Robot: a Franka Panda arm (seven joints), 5 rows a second.
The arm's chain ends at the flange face. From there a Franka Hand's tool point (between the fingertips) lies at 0.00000 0.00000 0.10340 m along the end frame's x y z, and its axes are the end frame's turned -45 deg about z.
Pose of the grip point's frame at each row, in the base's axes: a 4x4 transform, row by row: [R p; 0 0 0 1], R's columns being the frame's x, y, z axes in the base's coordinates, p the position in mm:
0.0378 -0.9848 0.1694 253.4; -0.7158 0.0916 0.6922 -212.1; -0.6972 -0.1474 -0.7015 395.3; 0 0 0 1
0.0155 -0.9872 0.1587 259.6; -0.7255 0.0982 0.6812 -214.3; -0.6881 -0.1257 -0.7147 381.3; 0 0 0 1
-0.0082 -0.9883 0.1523 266.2; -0.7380 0.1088 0.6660 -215.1; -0.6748 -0.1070 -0.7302 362.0; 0 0 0 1
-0.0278 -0.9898 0.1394 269.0; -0.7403 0.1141 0.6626 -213.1; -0.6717 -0.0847 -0.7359 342.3; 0 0 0 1
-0.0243 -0.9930 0.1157 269.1; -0.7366 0.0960 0.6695 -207.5; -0.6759 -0.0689 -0.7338 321.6; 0 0 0 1
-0.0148 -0.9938 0.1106 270.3; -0.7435 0.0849 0.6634 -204.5; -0.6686 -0.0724 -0.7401 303.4; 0 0 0 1
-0.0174 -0.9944 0.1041 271.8; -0.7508 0.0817 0.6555 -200.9; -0.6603 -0.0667 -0.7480 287.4; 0 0 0 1
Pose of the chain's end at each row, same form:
-0.6696 -0.7231 0.1694 235.9; -0.4414 0.5709 0.6922 -283.7; -0.5972 0.3888 -0.7015 467.8; 0 0 0 1
-0.6871 -0.7090 0.1587 243.2; -0.4436 0.5824 0.6812 -284.7; -0.5754 0.3977 -0.7147 455.2; 0 0 0 1
-0.7046 -0.6930 0.1523 250.5; -0.4449 0.5988 0.6660 -284.0; -0.5528 0.4015 -0.7302 437.5; 0 0 0 1
-0.7196 -0.6802 0.1394 254.6; -0.4428 0.6042 0.6626 -281.6; -0.5349 0.4151 -0.7359 418.4; 0 0 0 1
-0.7193 -0.6850 0.1157 257.1; -0.4530 0.5887 0.6695 -276.7; -0.5267 0.4292 -0.7338 397.5; 0 0 0 1
-0.7132 -0.6923 0.1106 258.9; -0.4657 0.5858 0.6634 -273.1; -0.5240 0.4216 -0.7401 379.9; 0 0 0 1
-0.7155 -0.6908 0.1041 261.0; -0.4731 0.5887 0.6555 -268.7; -0.5141 0.4197 -0.7480 364.7; 0 0 0 1

